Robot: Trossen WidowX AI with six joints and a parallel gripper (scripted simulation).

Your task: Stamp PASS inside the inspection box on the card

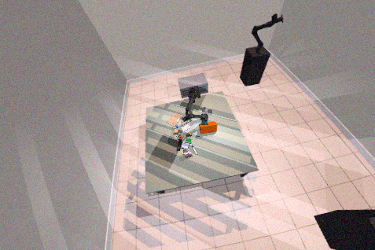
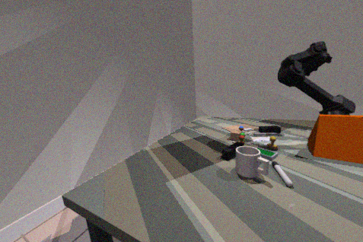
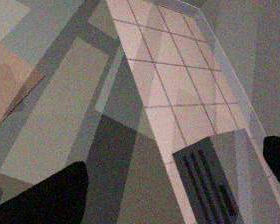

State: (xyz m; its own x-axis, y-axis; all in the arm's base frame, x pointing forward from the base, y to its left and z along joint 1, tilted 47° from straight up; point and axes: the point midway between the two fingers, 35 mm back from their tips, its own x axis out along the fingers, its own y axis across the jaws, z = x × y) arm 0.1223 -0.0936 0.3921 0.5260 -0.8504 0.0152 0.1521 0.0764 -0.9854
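Right now the green-knobbed stamp is 22 cm ahead of my gripper tip, 39 cm to the left of it and 29 cm below it. The rest, counted from my gripper tip: yellow-knobbed stamp: 9 cm ahead, 41 cm to the left, 29 cm below; then blue stamp: 25 cm ahead, 26 cm to the left, 29 cm below; then tan card: 13 cm ahead, 28 cm to the left, 31 cm below.
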